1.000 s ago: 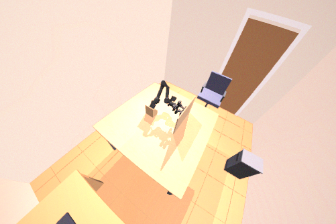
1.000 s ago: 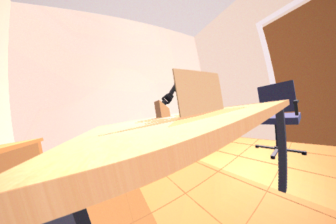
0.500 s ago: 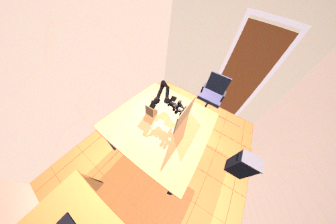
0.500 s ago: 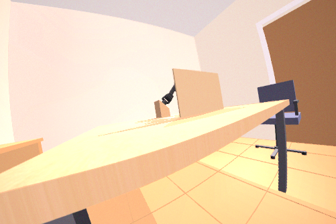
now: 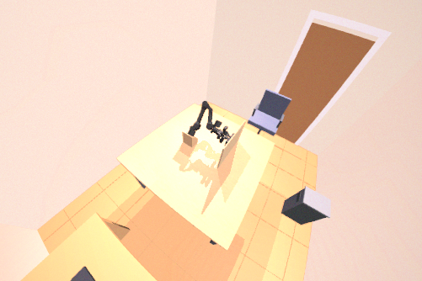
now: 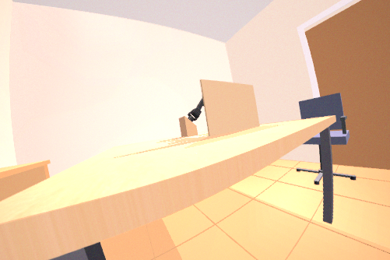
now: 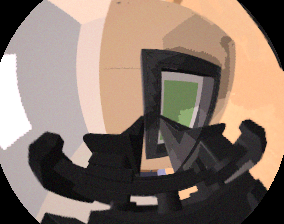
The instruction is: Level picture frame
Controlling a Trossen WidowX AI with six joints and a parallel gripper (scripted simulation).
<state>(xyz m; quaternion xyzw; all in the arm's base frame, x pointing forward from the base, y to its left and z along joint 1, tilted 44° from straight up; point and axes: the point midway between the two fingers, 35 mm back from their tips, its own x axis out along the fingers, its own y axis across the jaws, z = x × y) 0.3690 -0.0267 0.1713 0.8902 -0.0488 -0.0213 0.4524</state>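
Now: gripper tip 10 mm short of the picture frame, 10 mm to the left of it and 50 mm above it. The rest, counted from my gripper tip: tan wall panel 20 mm ahead, 10 mm to the left, 70 mm below.
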